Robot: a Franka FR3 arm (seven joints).
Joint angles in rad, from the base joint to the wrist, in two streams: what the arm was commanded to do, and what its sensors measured. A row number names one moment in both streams.
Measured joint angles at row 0: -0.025, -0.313, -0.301, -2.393, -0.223, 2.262, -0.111
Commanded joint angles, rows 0 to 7: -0.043, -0.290, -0.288, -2.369, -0.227, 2.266, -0.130; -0.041, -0.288, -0.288, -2.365, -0.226, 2.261, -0.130; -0.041, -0.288, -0.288, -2.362, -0.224, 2.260, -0.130; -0.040, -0.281, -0.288, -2.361, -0.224, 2.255, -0.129; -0.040, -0.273, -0.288, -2.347, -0.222, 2.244, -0.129; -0.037, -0.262, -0.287, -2.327, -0.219, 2.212, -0.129; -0.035, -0.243, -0.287, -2.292, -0.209, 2.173, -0.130; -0.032, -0.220, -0.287, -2.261, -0.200, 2.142, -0.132
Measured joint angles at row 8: -0.025, -0.269, -0.299, -2.369, -0.222, 2.236, -0.114
